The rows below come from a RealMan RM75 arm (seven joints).
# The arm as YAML. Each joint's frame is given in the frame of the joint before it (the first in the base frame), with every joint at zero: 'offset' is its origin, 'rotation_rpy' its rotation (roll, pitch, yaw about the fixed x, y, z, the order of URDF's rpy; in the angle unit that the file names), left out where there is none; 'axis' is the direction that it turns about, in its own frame. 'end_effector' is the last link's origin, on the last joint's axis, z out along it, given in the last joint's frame.
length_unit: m
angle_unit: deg
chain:
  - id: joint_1
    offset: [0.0, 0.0, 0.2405]
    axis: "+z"
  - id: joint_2
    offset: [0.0, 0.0, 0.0]
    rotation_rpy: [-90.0, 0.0, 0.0]
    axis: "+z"
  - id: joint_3
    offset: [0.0, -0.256, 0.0]
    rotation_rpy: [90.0, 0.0, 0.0]
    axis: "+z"
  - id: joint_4
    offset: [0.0, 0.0, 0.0]
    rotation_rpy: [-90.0, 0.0, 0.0]
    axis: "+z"
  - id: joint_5
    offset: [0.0, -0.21, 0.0]
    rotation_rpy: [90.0, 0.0, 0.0]
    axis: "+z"
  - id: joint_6
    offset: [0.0, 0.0, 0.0]
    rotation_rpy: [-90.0, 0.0, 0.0]
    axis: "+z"
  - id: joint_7
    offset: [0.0, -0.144, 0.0]
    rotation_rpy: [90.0, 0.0, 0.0]
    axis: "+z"
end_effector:
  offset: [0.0, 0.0, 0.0]
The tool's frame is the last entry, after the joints.
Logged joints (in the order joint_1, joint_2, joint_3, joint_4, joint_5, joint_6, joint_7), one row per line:
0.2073 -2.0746 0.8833 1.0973 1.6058 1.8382 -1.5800
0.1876 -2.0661 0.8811 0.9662 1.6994 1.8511 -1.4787
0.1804 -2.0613 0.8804 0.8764 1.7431 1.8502 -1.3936
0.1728 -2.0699 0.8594 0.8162 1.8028 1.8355 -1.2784
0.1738 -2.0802 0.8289 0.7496 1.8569 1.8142 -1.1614
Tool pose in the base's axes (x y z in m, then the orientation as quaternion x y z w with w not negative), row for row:
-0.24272 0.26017 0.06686 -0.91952 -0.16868 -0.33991 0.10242
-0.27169 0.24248 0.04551 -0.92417 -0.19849 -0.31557 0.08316
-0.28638 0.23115 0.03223 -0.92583 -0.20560 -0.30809 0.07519
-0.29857 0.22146 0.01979 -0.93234 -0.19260 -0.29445 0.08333
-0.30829 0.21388 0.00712 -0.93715 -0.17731 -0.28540 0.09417
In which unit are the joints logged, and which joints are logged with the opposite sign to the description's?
The joints are logged in radians. Opposite sign: joint_1.
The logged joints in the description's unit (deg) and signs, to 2 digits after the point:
-11.88 -118.87 50.61 62.87 92.01 105.32 -90.53
-10.75 -118.38 50.48 55.36 97.37 106.06 -84.72
-10.34 -118.10 50.44 50.21 99.87 106.01 -79.85
-9.90 -118.60 49.24 46.76 103.29 105.17 -73.25
-9.96 -119.19 47.49 42.95 106.39 103.95 -66.54

